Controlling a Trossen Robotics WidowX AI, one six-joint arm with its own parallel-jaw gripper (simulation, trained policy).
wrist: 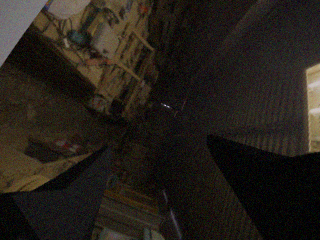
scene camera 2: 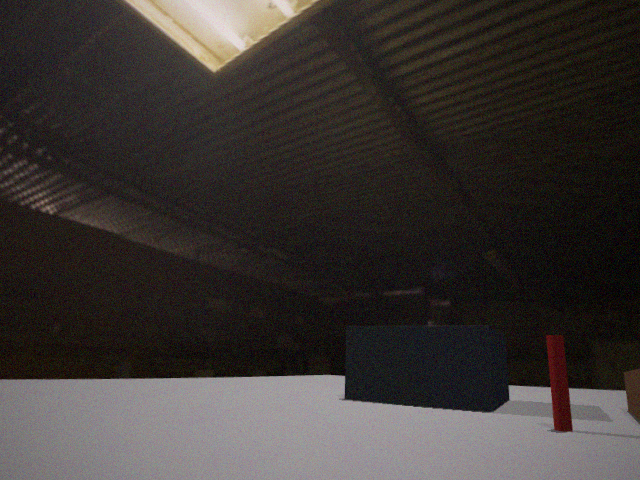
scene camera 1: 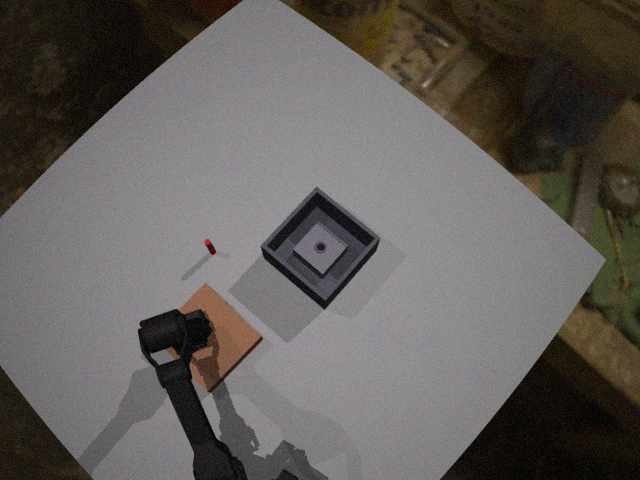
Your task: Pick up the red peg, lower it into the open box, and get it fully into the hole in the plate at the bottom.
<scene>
A dark grey box shows in scene camera 2 (pixel 463 367) and in scene camera 1 (pixel 277 249); in the wrist view it is out of frame. A light grey plate shows in scene camera 1 (pixel 319 237); in the wrist view it is out of frame, in scene camera 2 it is hidden by the dark grey box.
</scene>
